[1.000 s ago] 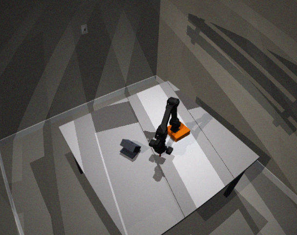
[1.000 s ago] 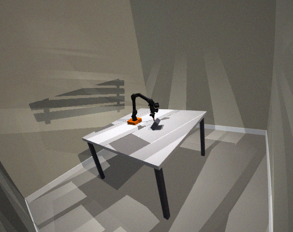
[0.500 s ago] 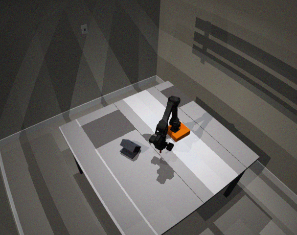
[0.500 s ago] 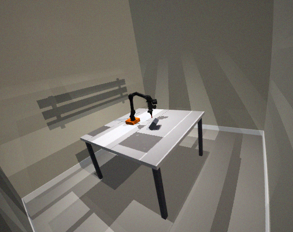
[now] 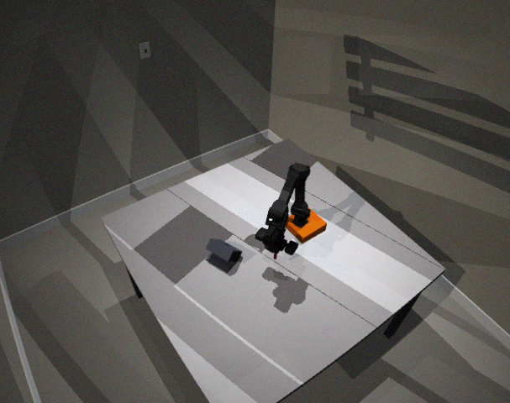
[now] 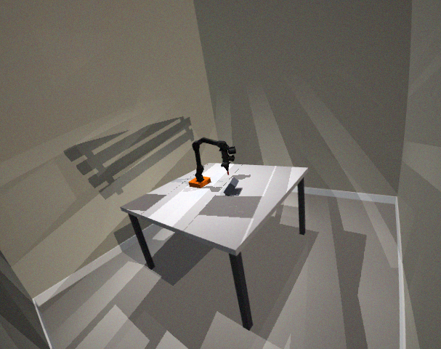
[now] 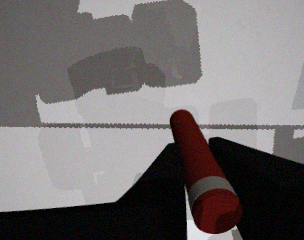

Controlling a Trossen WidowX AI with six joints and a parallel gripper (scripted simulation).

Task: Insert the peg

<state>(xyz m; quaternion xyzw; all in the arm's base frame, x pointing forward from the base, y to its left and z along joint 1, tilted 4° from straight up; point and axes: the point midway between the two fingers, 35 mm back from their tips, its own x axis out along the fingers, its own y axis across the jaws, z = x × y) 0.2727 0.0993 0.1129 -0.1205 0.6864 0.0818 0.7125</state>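
Now: gripper tip 20 cm to the left of the grey sloped panel, 13 cm short of it and 6 cm above it. Also, from my gripper tip: red peg: 2 cm above.
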